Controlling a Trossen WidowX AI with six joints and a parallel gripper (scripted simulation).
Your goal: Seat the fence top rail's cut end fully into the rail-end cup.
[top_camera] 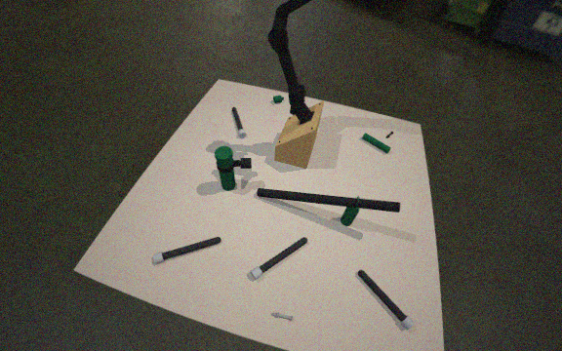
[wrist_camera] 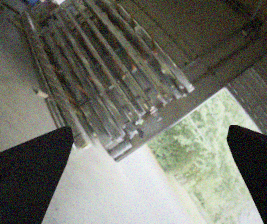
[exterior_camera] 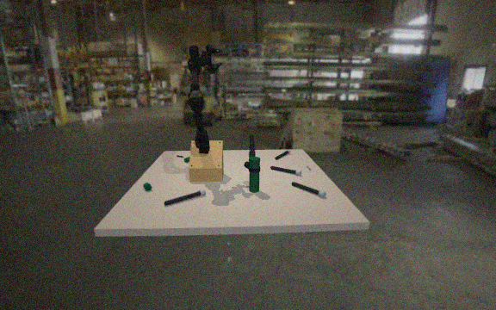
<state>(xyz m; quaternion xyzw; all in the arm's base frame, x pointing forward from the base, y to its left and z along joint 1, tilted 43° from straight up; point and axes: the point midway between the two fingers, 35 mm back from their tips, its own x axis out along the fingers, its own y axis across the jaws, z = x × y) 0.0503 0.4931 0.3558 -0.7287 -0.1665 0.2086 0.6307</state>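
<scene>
Right now my gripper tip is 65 cm above the dark rail-end cup, 30 cm to the left of it and 19 cm short of it. The rest, counted from my gripper tip: small bolt: 78 cm below, 63 cm ahead, 4 cm to the left; small green post: 69 cm below, 20 cm ahead, 16 cm to the left.
</scene>
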